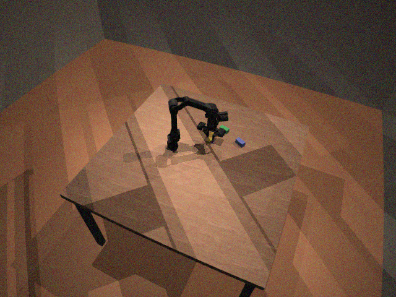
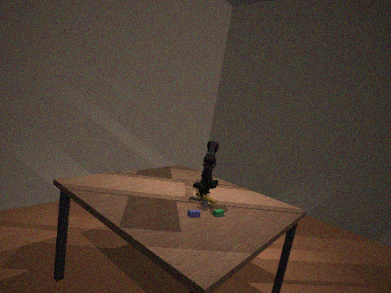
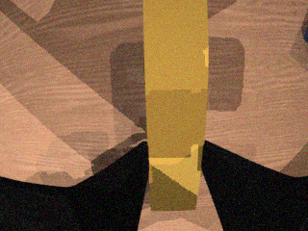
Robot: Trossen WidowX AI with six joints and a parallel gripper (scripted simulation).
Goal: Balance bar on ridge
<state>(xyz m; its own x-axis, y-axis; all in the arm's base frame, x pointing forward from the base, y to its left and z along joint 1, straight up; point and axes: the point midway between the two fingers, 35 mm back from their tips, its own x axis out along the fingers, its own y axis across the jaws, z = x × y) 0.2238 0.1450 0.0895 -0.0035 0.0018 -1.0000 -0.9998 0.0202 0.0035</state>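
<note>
Now: gripper tip 30 mm to the right of the yellow bar. The rest, counted from my gripper tip: blue block 190 mm ahead, 90 mm to the left, 40 mm below; green block 40 mm ahead, 160 mm to the left, 40 mm below.
</note>
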